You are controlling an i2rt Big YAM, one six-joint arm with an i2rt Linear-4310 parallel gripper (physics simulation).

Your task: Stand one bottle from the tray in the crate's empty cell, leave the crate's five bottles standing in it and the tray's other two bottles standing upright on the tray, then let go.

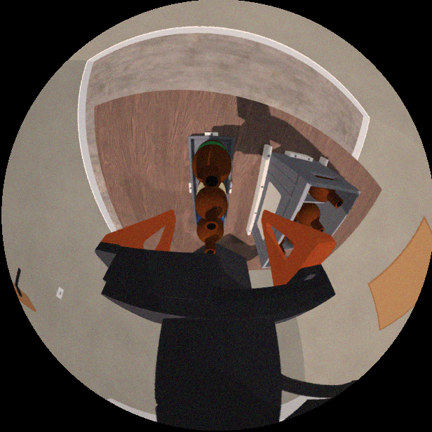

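Three brown bottles stand in a row in the narrow grey tray (192, 162): a far one (212, 159) with a green label, a middle one (210, 201) with a cream label, and a near one (209, 231) with some blue beside it. The grey crate (285, 172) stands to the right. Brown bottles show in it, one (320, 193) at the far side and one (308, 213) nearer; the right finger hides much of the rest, and I cannot tell which cell is empty. My gripper (218, 214) is open, its orange fingers wide apart, with nothing between them, above the near part of the tray.
A long white strip (260, 187) with dark dots runs between the tray and the crate, close along the crate's left side. The wooden table top (145, 150) ends just right of the crate. Shadows of the arm fall behind the tray and crate.
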